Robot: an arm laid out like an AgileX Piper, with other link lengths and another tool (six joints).
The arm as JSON. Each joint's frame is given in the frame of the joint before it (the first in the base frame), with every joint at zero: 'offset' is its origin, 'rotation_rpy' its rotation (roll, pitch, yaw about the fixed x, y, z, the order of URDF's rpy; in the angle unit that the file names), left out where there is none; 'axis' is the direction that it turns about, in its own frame. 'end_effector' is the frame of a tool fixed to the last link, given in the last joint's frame.
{
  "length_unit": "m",
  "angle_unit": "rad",
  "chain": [
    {
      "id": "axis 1",
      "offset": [
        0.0,
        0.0,
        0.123
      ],
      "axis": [
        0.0,
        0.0,
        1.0
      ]
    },
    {
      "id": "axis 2",
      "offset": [
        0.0,
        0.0,
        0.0
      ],
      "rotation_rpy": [
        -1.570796,
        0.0,
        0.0
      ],
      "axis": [
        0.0,
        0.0,
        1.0
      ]
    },
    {
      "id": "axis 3",
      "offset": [
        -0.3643,
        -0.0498,
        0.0
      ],
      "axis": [
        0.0,
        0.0,
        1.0
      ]
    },
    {
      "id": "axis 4",
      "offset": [
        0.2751,
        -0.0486,
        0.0
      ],
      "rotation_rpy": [
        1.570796,
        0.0,
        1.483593
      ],
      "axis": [
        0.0,
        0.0,
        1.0
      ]
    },
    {
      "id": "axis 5",
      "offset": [
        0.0,
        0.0,
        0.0
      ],
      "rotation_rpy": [
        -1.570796,
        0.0,
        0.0
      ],
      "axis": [
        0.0,
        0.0,
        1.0
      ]
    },
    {
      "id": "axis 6",
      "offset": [
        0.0,
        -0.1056,
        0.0
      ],
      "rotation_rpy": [
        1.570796,
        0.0,
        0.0
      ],
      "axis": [
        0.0,
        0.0,
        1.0
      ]
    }
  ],
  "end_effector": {
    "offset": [
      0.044,
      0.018,
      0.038
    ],
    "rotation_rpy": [
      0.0,
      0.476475,
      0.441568
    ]
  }
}
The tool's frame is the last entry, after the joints.
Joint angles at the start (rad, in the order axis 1, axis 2, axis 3, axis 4, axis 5, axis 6):
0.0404, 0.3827, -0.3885, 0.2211, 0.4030, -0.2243
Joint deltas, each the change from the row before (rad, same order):
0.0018, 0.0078, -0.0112, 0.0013, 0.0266, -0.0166
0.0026, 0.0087, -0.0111, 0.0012, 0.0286, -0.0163
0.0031, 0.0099, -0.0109, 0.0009, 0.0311, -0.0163
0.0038, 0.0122, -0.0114, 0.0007, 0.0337, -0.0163
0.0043, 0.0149, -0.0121, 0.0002, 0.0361, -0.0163
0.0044, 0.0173, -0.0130, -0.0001, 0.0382, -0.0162
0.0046, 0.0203, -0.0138, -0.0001, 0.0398, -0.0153
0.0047, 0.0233, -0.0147, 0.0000, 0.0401, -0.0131
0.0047, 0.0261, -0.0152, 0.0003, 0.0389, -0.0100
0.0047, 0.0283, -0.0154, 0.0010, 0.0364, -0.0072
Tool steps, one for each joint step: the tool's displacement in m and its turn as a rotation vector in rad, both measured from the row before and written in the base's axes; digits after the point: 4 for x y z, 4 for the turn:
-0.0009, 0.0001, 0.0004, -0.0159, 0.0204, 0.0128
-0.0011, 0.0002, 0.0001, -0.0158, 0.0233, 0.0144
-0.0012, 0.0003, -0.0003, -0.0162, 0.0269, 0.0158
-0.0012, 0.0003, -0.0004, -0.0166, 0.0311, 0.0176
-0.0011, 0.0003, -0.0005, -0.0172, 0.0352, 0.0191
-0.0011, 0.0003, -0.0005, -0.0175, 0.0386, 0.0202
-0.0009, 0.0004, -0.0004, -0.0168, 0.0423, 0.0209
-0.0005, 0.0005, -0.0001, -0.0148, 0.0450, 0.0206
0.0000, 0.0006, 0.0002, -0.0118, 0.0467, 0.0191
0.0006, 0.0008, 0.0005, -0.0087, 0.0468, 0.0173

